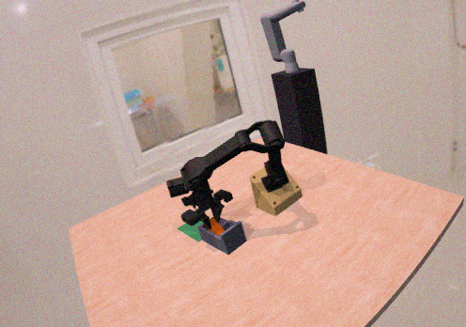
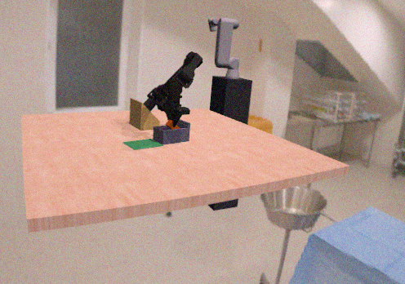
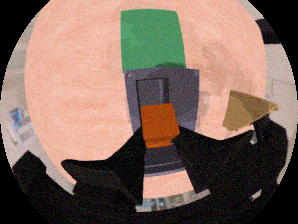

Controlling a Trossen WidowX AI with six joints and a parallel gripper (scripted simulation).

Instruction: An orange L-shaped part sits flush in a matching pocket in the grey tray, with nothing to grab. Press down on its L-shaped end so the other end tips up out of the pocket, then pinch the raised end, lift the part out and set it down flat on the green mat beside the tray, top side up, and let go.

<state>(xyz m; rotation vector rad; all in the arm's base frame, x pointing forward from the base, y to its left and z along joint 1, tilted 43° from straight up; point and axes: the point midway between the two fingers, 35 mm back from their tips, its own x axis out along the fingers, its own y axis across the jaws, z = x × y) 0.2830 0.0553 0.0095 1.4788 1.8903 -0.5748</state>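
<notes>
The green mat lies 150 mm to the right of my gripper tip, 90 mm below it and 20 mm ahead of it. Also, from my gripper tip: orange L-shaped part (30 mm to the left, 30 mm below, 20 mm behind).
</notes>
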